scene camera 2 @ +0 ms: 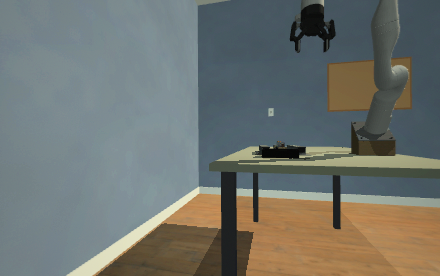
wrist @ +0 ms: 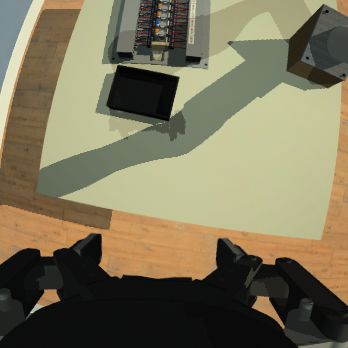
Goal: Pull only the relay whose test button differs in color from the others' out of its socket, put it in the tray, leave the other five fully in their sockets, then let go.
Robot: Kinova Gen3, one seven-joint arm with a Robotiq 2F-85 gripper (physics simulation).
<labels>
My gripper shows in scene camera 2 and in the wrist view. One and the same spot on my gripper: (wrist: 242, 276) is (scene camera 2: 320, 32).
</labels>
